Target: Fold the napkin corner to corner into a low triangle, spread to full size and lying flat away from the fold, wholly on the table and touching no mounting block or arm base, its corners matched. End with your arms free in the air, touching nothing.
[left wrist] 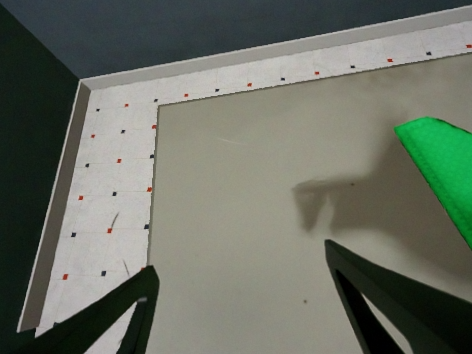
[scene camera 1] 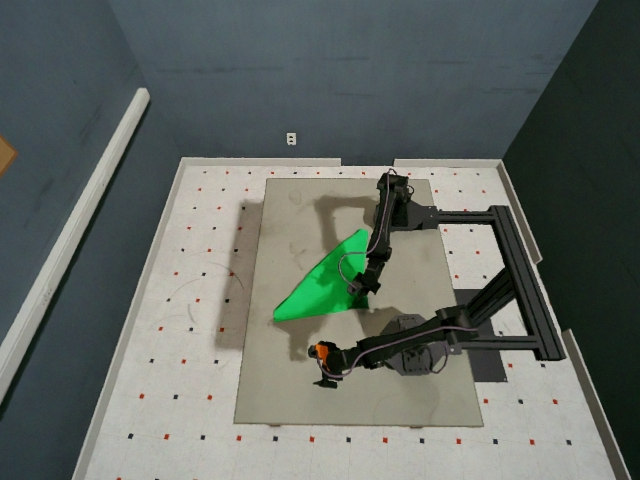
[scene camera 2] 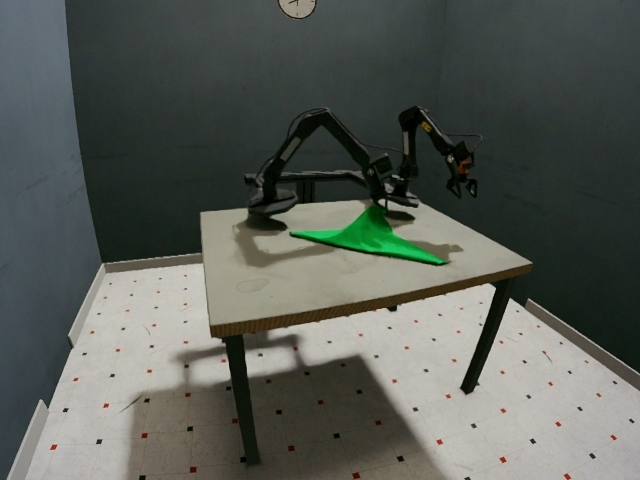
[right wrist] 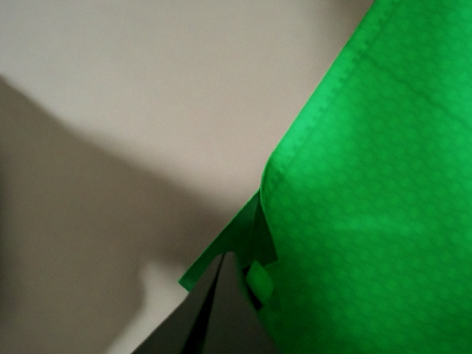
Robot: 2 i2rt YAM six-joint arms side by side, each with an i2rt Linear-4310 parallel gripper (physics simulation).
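The green napkin [scene camera 1: 315,289] [scene camera 2: 361,235] [left wrist: 450,160] is doubled over into a rough triangle. Its fold side runs from upper right to lower left in scene camera 1. In scene camera 2 the part at my right gripper stands raised as a peak. My right gripper [scene camera 1: 361,295] [scene camera 2: 383,206] [right wrist: 230,264] is shut on the napkin's carried corner, low above the opposite corner. In the right wrist view the napkin [right wrist: 375,210] shows a darker lower corner sticking out beside the fingertips. My left gripper [scene camera 1: 314,367] [scene camera 2: 466,196] [left wrist: 237,261] is open, empty and raised in the air, apart from the napkin.
The grey table [scene camera 1: 289,403] [scene camera 2: 268,304] [left wrist: 225,200] carries both arm bases. The left arm's base [scene camera 1: 413,363] is at the lower right in scene camera 1, and the right arm's base [scene camera 1: 421,219] is at the upper right. A black frame [scene camera 1: 522,279] joins them behind.
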